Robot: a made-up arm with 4 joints.
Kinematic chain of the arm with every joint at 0, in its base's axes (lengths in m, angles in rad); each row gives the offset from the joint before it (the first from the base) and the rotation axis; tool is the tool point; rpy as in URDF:
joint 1: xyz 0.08 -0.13 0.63 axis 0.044 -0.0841 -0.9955
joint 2: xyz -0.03 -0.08 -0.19 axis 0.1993 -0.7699 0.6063
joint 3: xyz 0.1 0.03 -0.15 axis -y
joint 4: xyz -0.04 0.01 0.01 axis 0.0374 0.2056 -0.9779
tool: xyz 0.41 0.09 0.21 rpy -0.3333 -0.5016 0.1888
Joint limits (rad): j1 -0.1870..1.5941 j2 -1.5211..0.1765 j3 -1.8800..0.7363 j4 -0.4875..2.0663
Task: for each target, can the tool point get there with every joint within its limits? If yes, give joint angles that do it. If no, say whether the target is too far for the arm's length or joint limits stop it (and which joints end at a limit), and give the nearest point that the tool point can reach.
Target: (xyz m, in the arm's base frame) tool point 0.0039 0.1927 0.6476
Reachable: no: joint limits stop it (at a limit: joint 1, joint 2, joint 3, joint 4) | nearest point 0.0671 0.1007 0.6733 | short by 0.115 m
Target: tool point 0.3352 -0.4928 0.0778
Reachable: yes | joints 0.0829 -0.7939 -0.3719 0.3283
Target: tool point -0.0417 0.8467 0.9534
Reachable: no: too far | nearest point -0.1668 0.2532 0.6247 | short by 0.690 m
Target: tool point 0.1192 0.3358 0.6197
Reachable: no: joint limits stop it (at a limit: joint 1, joint 2, joint 4) | nearest point 0.1928 0.1393 0.6566 | short by 0.213 m
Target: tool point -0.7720 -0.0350 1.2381
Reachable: no: too far | nearest point -0.3654 -0.1046 0.6526 | short by 0.716 m
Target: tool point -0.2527 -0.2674 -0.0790
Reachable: yes | joints 0.8340 -0.7620 -1.4624 0.7517
